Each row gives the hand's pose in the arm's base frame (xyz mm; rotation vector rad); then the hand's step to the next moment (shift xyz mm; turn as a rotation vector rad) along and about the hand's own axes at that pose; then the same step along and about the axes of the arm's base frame.
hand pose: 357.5 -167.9 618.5 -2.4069 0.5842 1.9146
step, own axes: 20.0 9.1 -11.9 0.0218 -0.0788 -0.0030
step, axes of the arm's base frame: 12.1 -16.9 -13.9 0.0299 0.0665 -0.0371
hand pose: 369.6 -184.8 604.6 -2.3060 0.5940 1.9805
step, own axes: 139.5 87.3 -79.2 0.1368 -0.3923 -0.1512
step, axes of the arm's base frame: 62.5 -138.7 -101.0 0.2806 0.2858 -0.1871
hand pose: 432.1 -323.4 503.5 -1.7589 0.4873 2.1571
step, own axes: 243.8 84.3 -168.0 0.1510 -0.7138 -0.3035
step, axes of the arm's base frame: 61.6 -144.1 -265.0 0.5544 0.5046 -0.2498
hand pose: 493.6 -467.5 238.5 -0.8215 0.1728 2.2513
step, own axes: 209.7 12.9 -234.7 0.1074 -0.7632 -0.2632
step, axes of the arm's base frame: -1.7 32.4 -313.3 0.5906 0.5290 -0.1861
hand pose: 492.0 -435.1 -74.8 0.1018 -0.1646 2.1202
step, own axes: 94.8 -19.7 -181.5 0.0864 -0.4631 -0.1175
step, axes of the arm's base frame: -34.4 118.5 -164.6 0.3475 0.3322 -0.0683
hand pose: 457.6 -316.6 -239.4 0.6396 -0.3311 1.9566
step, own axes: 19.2 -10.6 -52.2 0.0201 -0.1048 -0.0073
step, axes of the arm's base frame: -12.5 44.7 -32.5 0.0841 0.0661 0.0007
